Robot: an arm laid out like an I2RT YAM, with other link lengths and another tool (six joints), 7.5 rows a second.
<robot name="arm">
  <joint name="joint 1" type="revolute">
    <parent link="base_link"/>
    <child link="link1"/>
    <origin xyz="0 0 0.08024" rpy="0 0 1.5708"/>
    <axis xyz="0 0 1"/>
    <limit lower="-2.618" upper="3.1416"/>
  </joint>
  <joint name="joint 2" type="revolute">
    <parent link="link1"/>
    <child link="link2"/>
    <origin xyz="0.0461 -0.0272 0.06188" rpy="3.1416 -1.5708 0"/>
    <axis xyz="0 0 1"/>
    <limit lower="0" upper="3.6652"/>
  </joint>
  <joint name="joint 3" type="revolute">
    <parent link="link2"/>
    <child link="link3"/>
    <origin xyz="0 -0.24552 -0.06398" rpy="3.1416 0 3.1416"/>
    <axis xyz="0 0 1"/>
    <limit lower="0" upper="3.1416"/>
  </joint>
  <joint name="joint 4" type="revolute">
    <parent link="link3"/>
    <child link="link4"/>
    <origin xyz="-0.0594 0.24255 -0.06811"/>
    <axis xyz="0 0 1"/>
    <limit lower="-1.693" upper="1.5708"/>
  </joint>
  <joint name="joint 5" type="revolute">
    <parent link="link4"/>
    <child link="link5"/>
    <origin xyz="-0.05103 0.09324 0.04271" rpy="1.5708 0 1.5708"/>
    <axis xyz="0 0 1"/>
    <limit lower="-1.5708" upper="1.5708"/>
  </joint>
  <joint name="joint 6" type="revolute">
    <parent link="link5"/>
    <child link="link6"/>
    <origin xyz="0.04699 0 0.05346" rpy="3.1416 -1.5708 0"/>
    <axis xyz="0 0 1"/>
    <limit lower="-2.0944" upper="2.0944"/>
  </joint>
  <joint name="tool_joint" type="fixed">
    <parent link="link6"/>
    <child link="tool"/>
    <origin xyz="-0.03 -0.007 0.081" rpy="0 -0.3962 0.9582"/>
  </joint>
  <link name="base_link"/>
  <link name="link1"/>
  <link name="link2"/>
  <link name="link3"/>
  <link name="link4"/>
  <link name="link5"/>
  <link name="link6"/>
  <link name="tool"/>
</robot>
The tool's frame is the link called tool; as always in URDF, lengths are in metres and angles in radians.
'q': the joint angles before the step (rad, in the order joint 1, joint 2, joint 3, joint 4, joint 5, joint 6). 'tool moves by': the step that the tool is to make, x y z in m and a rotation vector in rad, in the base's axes. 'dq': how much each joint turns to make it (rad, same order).
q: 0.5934, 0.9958, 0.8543, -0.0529, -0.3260, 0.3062
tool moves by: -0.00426, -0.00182, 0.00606, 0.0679, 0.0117, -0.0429
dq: 0.0294, -0.0295, -0.0285, 0.0507, 0.0608, 0.0770
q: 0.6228, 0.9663, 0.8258, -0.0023, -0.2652, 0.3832
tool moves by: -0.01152, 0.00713, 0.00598, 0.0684, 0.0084, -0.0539
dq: 0.0900, -0.0235, -0.0254, 0.0528, 0.1361, 0.0768
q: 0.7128, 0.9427, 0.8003, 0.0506, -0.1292, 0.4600
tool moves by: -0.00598, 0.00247, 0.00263, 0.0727, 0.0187, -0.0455
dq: 0.0569, -0.0105, -0.0250, 0.0558, 0.0975, 0.0736
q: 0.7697, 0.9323, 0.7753, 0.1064, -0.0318, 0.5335
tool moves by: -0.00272, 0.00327, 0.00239, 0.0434, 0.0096, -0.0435
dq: 0.0467, 0.0091, -0.0045, 0.0372, 0.0887, 0.0408
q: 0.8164, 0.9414, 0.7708, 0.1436, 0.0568, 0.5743
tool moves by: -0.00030, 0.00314, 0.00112, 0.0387, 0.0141, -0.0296
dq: 0.0297, 0.0169, 0.0010, 0.0317, 0.0586, 0.0378
